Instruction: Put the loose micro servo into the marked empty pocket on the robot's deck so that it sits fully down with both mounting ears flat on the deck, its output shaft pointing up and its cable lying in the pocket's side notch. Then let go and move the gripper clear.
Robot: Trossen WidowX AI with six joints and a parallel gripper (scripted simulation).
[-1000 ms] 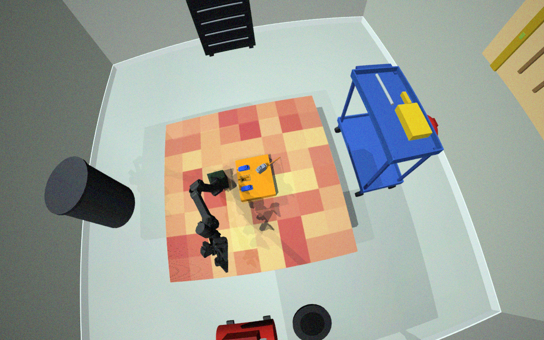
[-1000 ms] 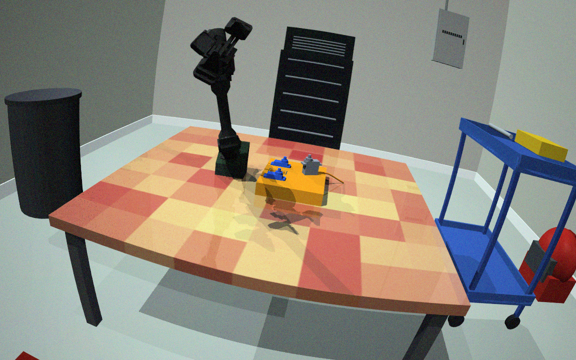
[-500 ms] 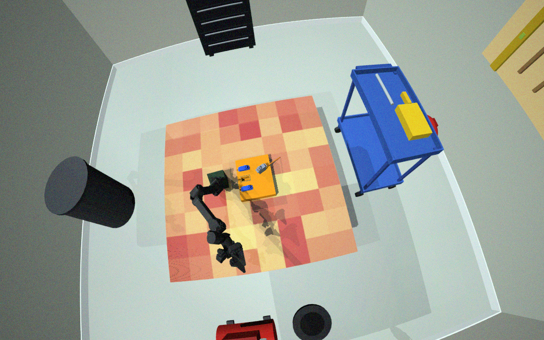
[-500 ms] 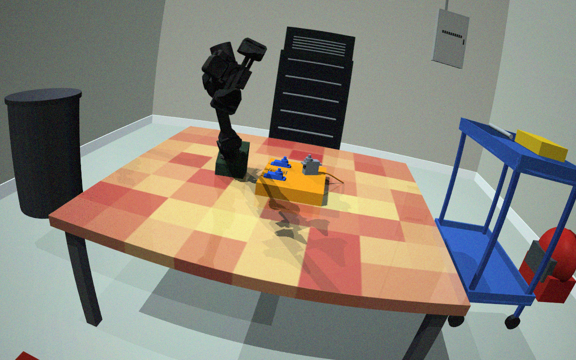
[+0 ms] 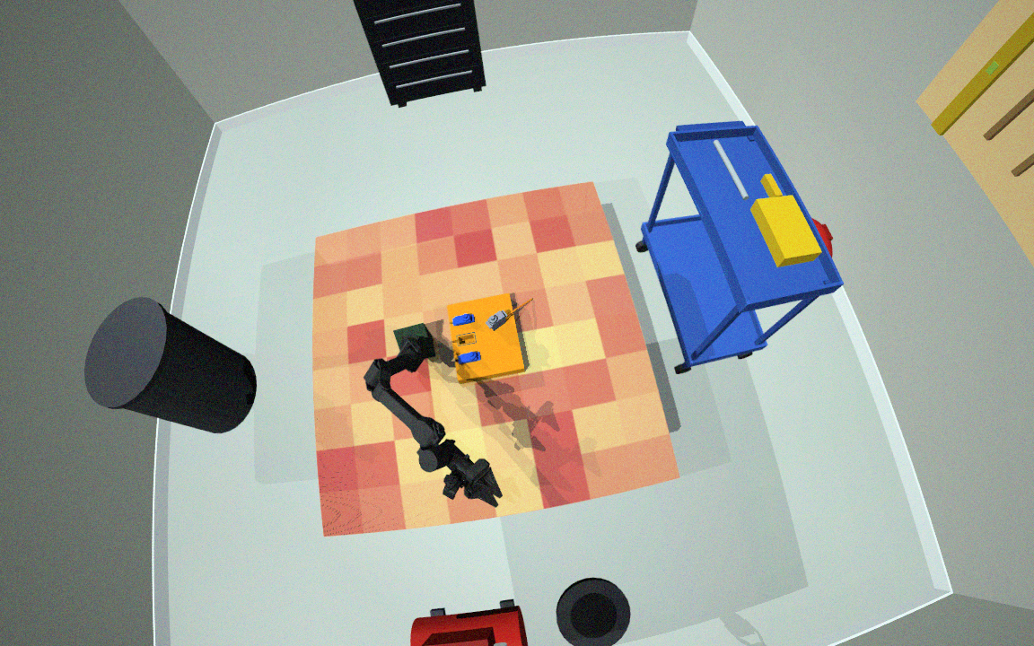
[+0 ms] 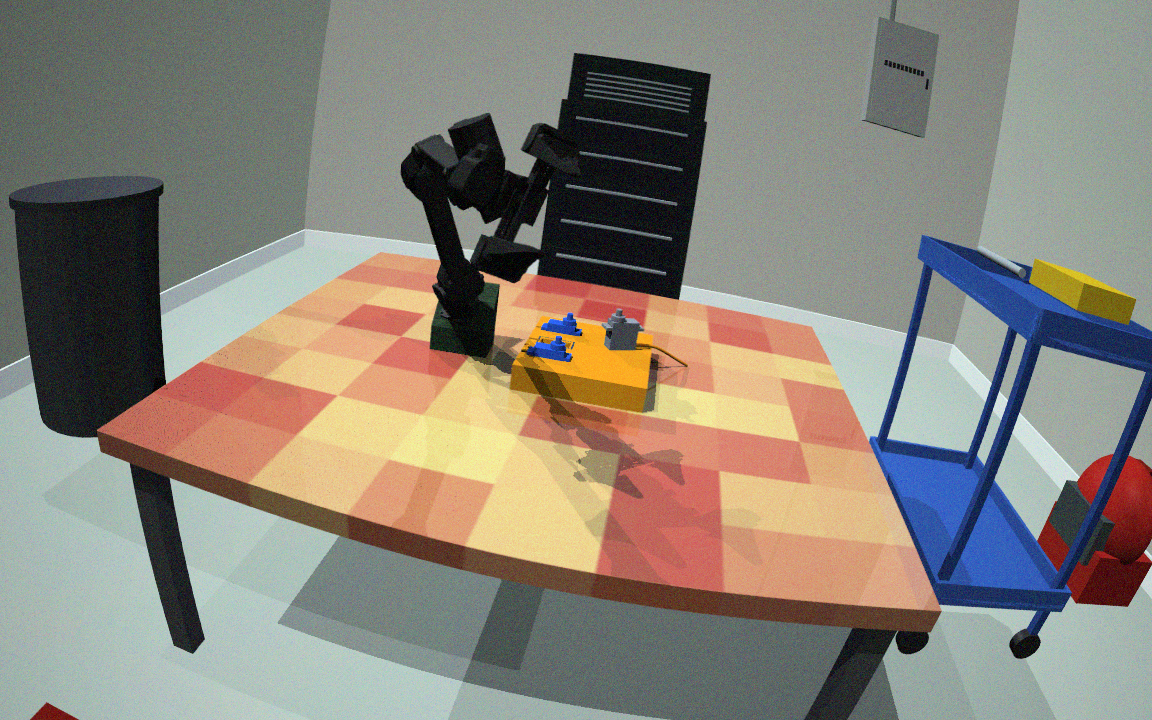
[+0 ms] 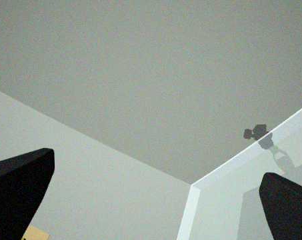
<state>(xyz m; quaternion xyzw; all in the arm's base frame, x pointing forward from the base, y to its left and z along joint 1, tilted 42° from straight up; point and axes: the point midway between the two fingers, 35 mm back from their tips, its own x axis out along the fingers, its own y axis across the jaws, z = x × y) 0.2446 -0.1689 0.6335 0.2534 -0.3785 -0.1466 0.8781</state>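
My gripper tip is 60 cm to the right of the deck, 38 cm above it and 2 cm past it.
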